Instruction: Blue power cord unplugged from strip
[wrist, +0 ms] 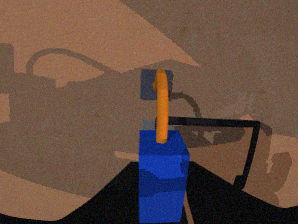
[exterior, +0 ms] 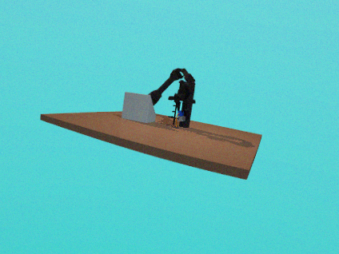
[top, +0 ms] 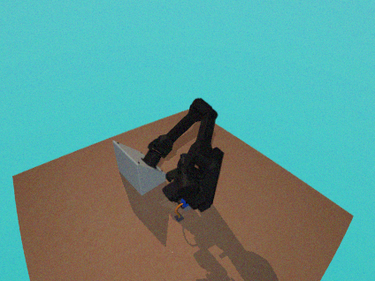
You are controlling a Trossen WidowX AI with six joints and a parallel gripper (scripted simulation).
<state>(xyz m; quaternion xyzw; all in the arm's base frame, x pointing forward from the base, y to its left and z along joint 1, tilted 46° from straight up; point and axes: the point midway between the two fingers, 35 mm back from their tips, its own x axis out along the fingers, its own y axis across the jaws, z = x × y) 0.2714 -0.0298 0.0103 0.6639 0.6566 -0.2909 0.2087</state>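
My gripper tip is now 30 mm to the right of the blue plug.
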